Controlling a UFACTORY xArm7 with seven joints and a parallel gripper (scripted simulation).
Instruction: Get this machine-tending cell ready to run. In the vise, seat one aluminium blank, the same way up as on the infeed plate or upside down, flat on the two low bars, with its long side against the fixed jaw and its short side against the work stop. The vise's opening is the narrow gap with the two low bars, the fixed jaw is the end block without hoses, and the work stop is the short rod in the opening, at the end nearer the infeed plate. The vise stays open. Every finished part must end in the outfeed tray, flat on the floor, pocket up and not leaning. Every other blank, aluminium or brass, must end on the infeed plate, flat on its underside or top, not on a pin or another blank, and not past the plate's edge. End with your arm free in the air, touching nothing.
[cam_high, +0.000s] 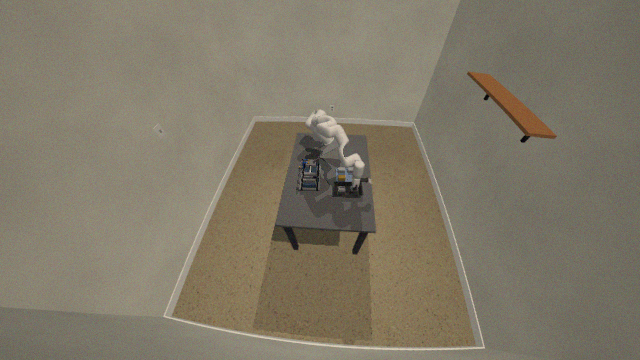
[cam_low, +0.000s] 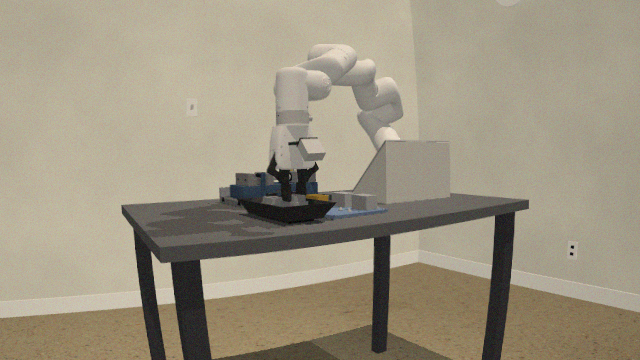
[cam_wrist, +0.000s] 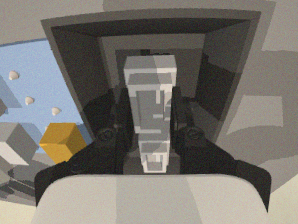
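My hand is 210 mm past the grey aluminium blank and 40 mm above it. From my hand the other things lie so: brass blank 130 mm behind, 90 mm to the right, 40 mm below; black work stop rod 90 mm behind, 330 mm to the right, 20 mm above; blue vise 160 mm behind, 370 mm to the right, 30 mm below.
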